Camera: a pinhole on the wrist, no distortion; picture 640 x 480 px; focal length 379.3 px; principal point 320.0 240.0 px. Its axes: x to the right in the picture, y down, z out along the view. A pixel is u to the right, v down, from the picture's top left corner.
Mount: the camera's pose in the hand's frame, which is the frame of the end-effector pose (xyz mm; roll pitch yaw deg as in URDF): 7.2 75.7 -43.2 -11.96 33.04 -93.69
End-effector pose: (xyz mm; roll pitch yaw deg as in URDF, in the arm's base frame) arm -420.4 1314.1 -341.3 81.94 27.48 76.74
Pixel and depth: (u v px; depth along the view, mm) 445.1 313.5 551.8
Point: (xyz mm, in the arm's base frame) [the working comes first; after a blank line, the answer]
In the camera's frame: 182.0 106.9 551.8

-83.1 1259.5 -723.3
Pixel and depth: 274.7 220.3 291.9
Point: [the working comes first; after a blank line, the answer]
In the camera's frame: -34.9 -15.2 291.9

-196.4 1290.5 -383.2
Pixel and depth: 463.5 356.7 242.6
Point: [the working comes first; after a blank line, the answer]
In the camera's frame: 91.8 74.6 242.6

-301.6 1338.5 -497.9
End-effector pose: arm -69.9 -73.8 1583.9 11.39 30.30 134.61
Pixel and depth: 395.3 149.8 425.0
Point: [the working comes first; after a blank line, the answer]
In the camera's frame: 84.4 -101.1 425.0

65.1 190.8 1790.6
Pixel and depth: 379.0 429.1 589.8
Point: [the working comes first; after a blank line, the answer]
In the camera's frame: 91.7 294.0 589.8

-141.8 524.8 1620.2
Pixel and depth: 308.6 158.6 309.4
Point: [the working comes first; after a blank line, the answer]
In the camera's frame: -9.3 -66.4 309.4

-46.2 89.8 1763.2
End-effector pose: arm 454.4 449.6 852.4 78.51 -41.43 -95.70
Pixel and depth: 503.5 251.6 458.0
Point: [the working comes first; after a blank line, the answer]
In the camera's frame: 221.6 14.0 458.0

152.4 207.3 678.2
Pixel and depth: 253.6 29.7 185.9
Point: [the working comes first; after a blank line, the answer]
In the camera's frame: -32.5 -103.1 185.9

318.5 525.5 831.4
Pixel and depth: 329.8 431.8 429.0
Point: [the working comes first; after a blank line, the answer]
In the camera's frame: 11.1 216.9 429.0

136.5 192.7 971.2
